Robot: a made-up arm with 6 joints.
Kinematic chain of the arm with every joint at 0, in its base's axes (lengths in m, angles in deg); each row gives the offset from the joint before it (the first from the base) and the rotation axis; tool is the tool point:
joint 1: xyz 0 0 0.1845 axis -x
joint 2: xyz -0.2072 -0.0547 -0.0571 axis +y
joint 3: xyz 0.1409 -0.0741 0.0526 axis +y
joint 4: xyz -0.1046 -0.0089 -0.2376 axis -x
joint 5: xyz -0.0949 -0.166 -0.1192 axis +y
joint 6: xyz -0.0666 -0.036 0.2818 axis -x
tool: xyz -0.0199 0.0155 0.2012
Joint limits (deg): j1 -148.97..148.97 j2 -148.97..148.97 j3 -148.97..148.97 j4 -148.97..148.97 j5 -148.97..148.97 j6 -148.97..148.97
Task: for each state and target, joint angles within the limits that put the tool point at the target. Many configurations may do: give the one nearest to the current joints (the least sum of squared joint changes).
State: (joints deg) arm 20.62 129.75 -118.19 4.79 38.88 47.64
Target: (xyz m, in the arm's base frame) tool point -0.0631 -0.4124 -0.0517
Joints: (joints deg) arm 30.79 124.28 -113.90 -6.19 76.09 29.88
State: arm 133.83 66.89 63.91 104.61 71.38 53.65
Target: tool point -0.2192 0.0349 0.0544
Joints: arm 131.52 74.29 82.65 114.08 40.59 58.07
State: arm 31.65 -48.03 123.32 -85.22 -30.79 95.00
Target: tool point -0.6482 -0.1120 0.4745
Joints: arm 22.42 -65.61 112.05 -88.30 -29.01 88.46
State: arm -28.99 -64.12 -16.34 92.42 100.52 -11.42
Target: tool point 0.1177 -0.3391 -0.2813
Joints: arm -66.90 -45.17 -0.95 72.21 131.99 -6.06
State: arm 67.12 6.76 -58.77 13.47 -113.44 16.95
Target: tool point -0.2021 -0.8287 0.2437
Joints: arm 72.76 2.91 -50.06 17.93 -91.96 25.57
